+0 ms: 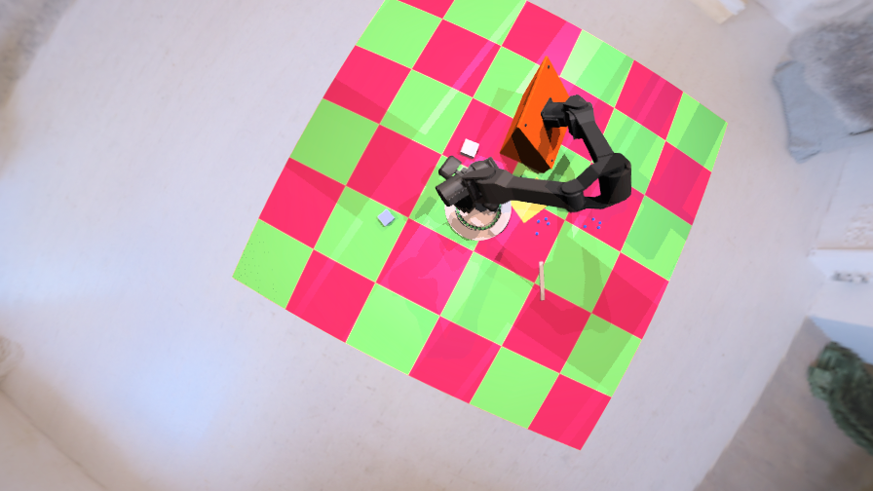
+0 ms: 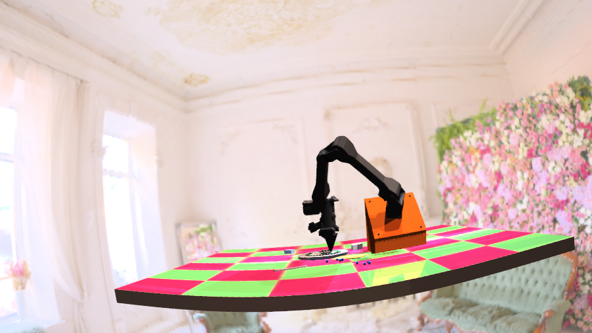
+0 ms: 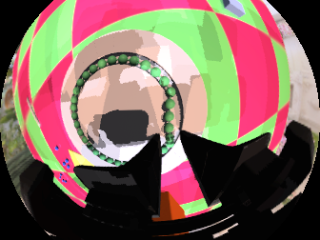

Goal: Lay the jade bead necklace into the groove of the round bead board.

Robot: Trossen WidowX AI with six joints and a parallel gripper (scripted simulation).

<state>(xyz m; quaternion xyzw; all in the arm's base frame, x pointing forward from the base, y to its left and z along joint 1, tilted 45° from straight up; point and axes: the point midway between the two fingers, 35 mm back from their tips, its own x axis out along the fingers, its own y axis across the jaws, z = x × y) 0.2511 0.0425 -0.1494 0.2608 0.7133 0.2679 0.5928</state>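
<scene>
Now: gripper tip 30 mm short of the round bead board, 50 mm to the right of it and 10 mm above it. From my gripper tip the other things lie so: pale blue cube 200 mm ahead, 160 mm to the right, 10 mm below; white cube 110 mm behind, 60 mm to the right; yellow patch 80 mm behind, 180 mm to the left, 10 mm below.
</scene>
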